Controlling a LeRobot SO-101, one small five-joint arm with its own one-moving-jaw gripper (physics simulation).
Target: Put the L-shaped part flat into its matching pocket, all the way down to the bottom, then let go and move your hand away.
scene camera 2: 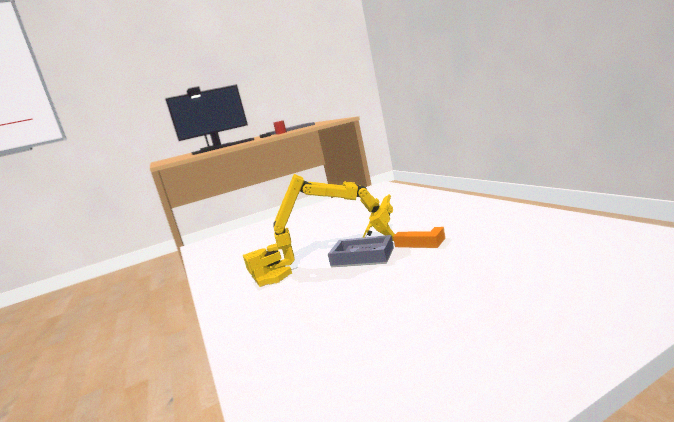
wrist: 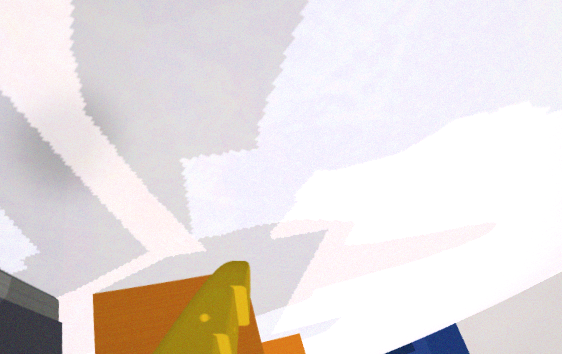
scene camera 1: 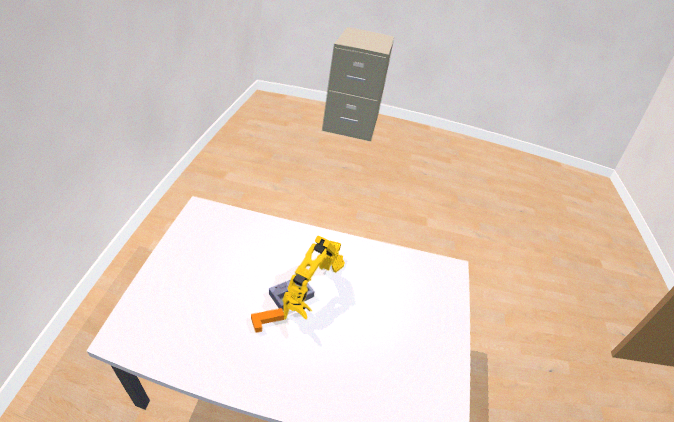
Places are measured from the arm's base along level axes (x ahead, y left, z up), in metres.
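Where they show: hand at its tool point: (scene camera 2: 397, 240) (wrist: 249, 284) (scene camera 1: 285, 318); arm's base at its link origin: (scene camera 2: 278, 273) (scene camera 1: 329, 266).
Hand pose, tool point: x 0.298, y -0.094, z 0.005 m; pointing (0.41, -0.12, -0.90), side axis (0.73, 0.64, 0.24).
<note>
Each offset is from my tool point to the top centre of the thing. Level surfaces: height alone.
The orange L-shaped part @[dx +0.033, dy -0.050, dz +0.025 m] (scene camera 1: 270, 316) (scene camera 2: 419, 240) (wrist: 130, 322) lies flat on the table, outside the pocket block, with its long arm's end near the gripper. The dark grey pocket block @[dx -0.109, dy -0.007, dz +0.032 m] (scene camera 1: 274, 295) (scene camera 2: 360, 257) (wrist: 30, 332) stands beside it, nearer the arm's base; the arm partly hides its recess in scene camera 1. My gripper (scene camera 1: 296, 316) (scene camera 2: 391, 218) is fully open and empty. Its one visible jaw covers part of the orange part in the wrist view, with the tip at the part's end. Whether jaw and part touch is unclear.
The white table @[dz -0.005 m] (scene camera 1: 380, 350) (scene camera 2: 425, 325) bears the arm's base (scene camera 1: 330, 255) (scene camera 2: 265, 267). A desk (scene camera 2: 240, 175) with a monitor (scene camera 2: 210, 112) and a red mug (scene camera 2: 279, 127) stands beyond it. A filing cabinet (scene camera 1: 352, 92) stands at the far wall. A blue object (wrist: 440, 340) shows at the wrist view's bottom edge.
</note>
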